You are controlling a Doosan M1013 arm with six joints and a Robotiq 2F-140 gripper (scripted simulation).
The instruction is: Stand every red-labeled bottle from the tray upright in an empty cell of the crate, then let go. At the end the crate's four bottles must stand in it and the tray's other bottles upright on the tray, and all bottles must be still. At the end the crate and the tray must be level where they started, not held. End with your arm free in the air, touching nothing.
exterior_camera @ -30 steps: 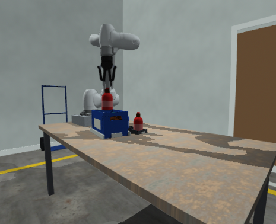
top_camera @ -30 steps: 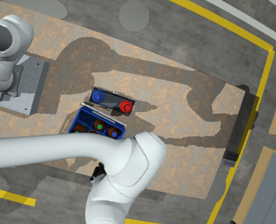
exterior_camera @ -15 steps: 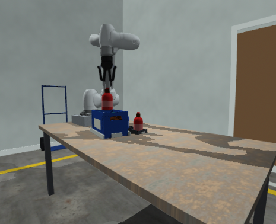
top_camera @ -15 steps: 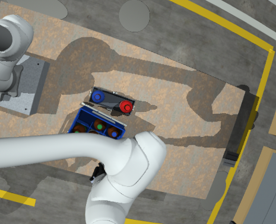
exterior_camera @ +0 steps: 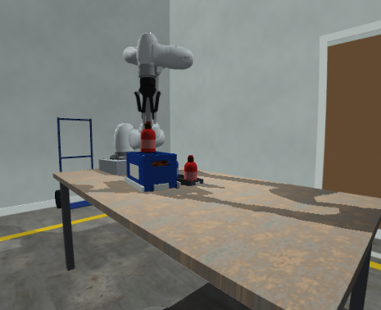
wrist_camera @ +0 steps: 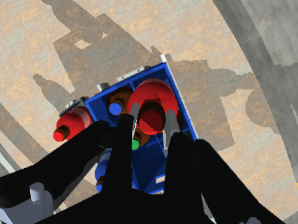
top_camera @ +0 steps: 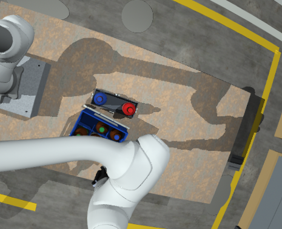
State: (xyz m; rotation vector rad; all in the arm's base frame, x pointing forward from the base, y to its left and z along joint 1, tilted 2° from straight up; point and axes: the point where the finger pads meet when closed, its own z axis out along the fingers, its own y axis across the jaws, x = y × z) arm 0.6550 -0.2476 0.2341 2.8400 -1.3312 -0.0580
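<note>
My hand is 90 mm above the red bottle. The rest, counted from my hand: blue-capped bottle: 110 mm behind, 260 mm to the left, 270 mm below; red-labeled bottle: 60 mm ahead, 240 mm to the left, 270 mm below; blue crate: 80 mm behind, 60 mm to the left, 270 mm below.
</note>
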